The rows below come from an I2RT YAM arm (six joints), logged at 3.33 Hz.
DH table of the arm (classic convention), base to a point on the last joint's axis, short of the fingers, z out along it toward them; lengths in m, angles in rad. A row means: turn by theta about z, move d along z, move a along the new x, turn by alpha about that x. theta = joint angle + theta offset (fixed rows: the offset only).
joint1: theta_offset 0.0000; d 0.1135; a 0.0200; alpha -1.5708
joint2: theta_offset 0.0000; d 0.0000; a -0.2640; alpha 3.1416
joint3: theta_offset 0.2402; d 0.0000; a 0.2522; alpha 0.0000
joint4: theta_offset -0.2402; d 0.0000; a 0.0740; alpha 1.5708
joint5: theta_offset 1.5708; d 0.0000; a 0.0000; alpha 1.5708
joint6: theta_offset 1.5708; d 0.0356; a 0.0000; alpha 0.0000
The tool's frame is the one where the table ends.
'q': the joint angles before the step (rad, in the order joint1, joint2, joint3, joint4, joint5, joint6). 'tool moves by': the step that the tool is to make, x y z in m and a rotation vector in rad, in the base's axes. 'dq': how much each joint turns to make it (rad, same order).
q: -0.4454 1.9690 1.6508 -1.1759 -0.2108 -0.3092
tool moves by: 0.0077 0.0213 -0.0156 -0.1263 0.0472 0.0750
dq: 0.0716 -0.0001 -0.0598 0.0647 0.1339 -0.0143
